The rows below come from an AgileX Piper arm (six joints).
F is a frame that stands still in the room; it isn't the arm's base.
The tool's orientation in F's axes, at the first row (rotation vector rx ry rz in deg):
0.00 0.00 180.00
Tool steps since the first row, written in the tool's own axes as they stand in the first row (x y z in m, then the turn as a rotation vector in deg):
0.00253 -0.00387 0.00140 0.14 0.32 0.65
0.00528 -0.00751 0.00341 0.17 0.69 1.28
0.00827 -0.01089 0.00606 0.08 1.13 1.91
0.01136 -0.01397 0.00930 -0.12 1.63 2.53
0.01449 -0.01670 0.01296 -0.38 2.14 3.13
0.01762 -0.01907 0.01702 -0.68 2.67 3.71
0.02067 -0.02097 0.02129 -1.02 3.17 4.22
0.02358 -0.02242 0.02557 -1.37 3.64 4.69
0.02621 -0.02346 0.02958 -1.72 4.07 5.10
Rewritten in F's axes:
-0.00253 0.00387 0.00140 -0.14 -0.32 0.65
-0.00528 0.00751 0.00341 -0.17 -0.69 1.28
-0.00827 0.01089 0.00606 -0.08 -1.13 1.91
-0.01136 0.01397 0.00930 0.12 -1.63 2.53
-0.01449 0.01670 0.01296 0.38 -2.14 3.13
-0.01762 0.01907 0.01702 0.68 -2.67 3.71
-0.02067 0.02097 0.02129 1.02 -3.17 4.22
-0.02358 0.02242 0.02557 1.37 -3.64 4.69
-0.02621 0.02346 0.02958 1.72 -4.07 5.10

